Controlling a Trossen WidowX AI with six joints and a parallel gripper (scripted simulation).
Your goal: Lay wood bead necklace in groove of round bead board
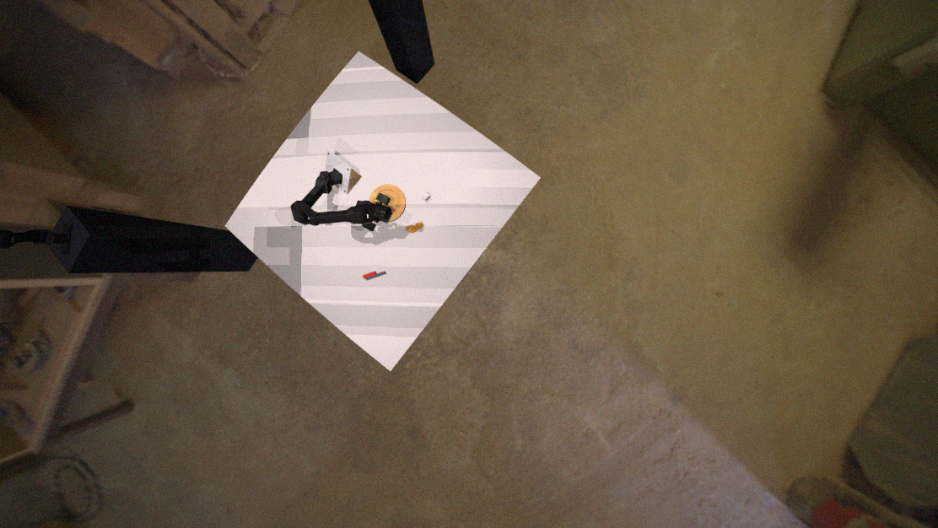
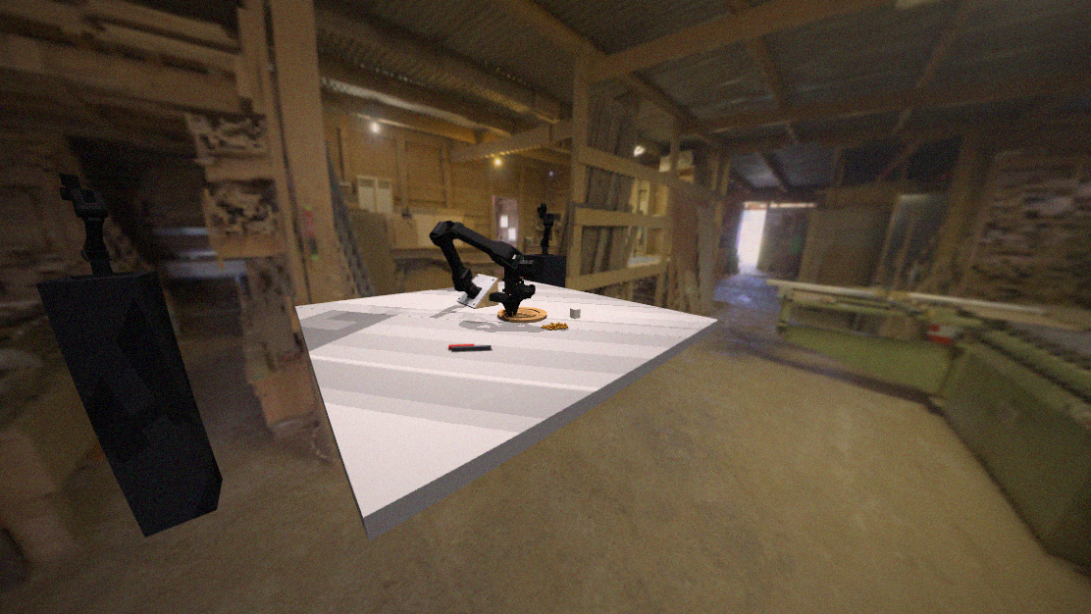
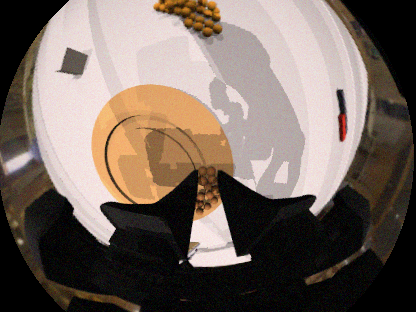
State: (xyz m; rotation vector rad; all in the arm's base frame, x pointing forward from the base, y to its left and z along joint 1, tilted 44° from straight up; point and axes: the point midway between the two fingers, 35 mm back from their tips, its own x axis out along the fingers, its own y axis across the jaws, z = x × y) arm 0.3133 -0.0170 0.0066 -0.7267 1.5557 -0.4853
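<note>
The small grey cube is 220 mm to the left of my gripper tip and 120 mm ahead of it. Also, from my gripper tip: black marker (280 mm to the right, 160 mm ahead, 10 mm below).
</note>
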